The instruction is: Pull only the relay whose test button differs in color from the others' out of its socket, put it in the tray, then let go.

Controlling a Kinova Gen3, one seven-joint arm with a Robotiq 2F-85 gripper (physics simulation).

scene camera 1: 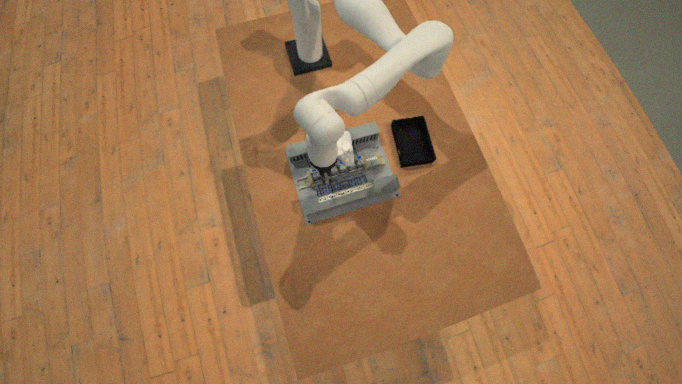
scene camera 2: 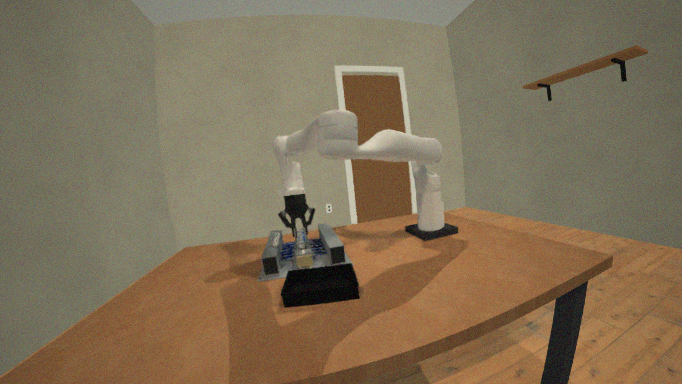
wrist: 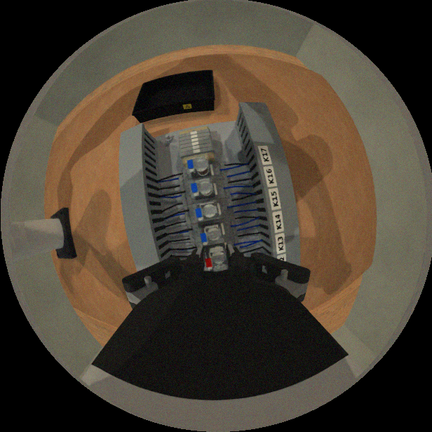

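The relay with the red test button [wrist: 216, 258] is in the wrist view, at the near end of the relay row. My gripper [wrist: 215, 251] [scene camera 2: 300, 234] is shut on this relay, one finger on each side. Whether the relay's lower end is in its socket is hidden. Several relays with blue test buttons, among them a far one [wrist: 201, 167] and a nearer one [wrist: 213, 233], stand in a row beyond it. The black tray [wrist: 175, 95] [scene camera 1: 413, 141] [scene camera 2: 320, 286] lies on the table past the far end of the panel, apart from it.
The grey panel [scene camera 1: 350, 201] has a raised wire duct [wrist: 134, 185] [scene camera 2: 331, 243] along one side and a labelled duct [wrist: 265, 125] along the other. Terminal blocks [wrist: 196, 142] stand between the relays and the tray end. The arm's base plate [scene camera 1: 308, 65] [scene camera 2: 431, 231] is on the same table.
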